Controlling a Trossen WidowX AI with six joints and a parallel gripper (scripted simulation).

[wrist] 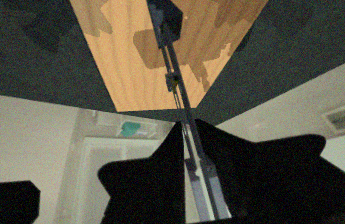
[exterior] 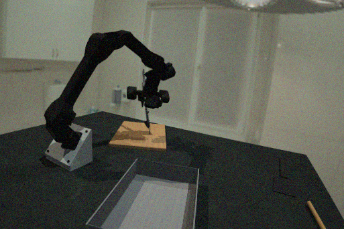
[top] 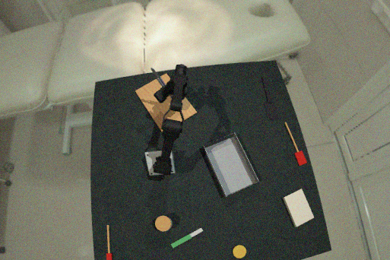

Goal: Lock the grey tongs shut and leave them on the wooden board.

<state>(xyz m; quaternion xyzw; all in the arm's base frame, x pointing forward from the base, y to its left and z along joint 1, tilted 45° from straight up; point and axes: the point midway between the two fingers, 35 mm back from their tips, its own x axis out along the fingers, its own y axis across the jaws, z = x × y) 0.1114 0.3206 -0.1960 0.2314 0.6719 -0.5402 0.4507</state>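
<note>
Now: the wooden board 10 mm behind my gripper tip, 10 mm to the left of it and 140 mm below it. Round my gripper tip: red-headed spatula: 680 mm ahead, 480 mm to the right, 140 mm below; then roasting tin: 260 mm ahead, 480 mm to the right, 120 mm below; then yellow disc: 180 mm ahead, 940 mm to the right, 140 mm below.
</note>
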